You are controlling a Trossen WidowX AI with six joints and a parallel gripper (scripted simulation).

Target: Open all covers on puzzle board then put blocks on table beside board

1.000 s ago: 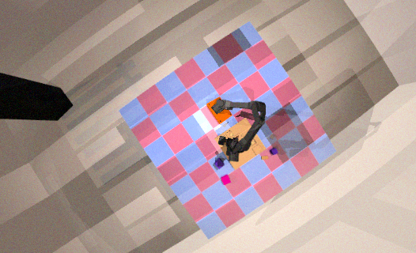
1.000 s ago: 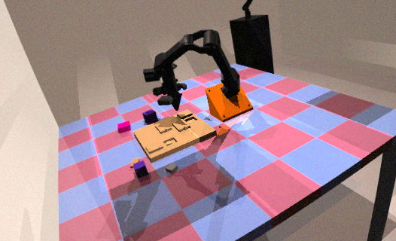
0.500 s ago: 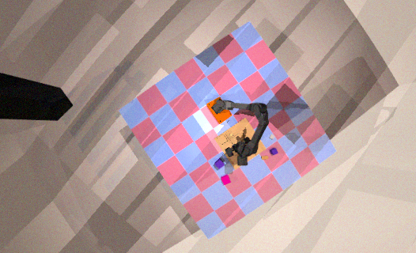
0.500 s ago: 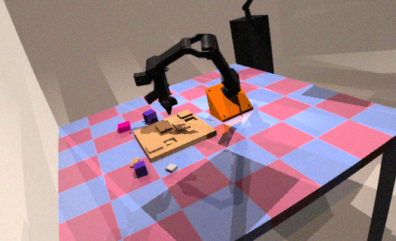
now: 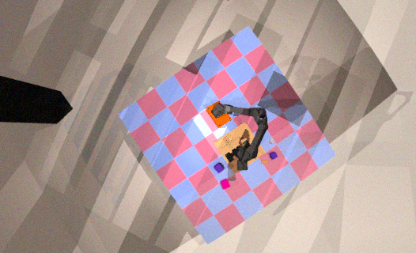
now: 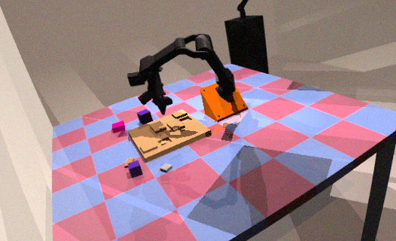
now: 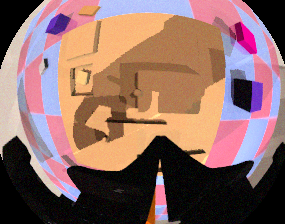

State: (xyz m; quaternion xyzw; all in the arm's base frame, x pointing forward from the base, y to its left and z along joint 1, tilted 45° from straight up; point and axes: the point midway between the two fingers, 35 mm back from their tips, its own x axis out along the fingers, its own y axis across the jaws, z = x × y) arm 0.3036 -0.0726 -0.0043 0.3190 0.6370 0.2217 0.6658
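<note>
The tan puzzle board lies 60 mm below my gripper tip, 30 mm to the left of it and 20 mm ahead of it. From my gripper tip the other things lie so: magenta block (240 mm to the right, 170 mm ahead, 70 mm below); orange piece (240 mm ahead, 110 mm to the left, 80 mm below).
</note>
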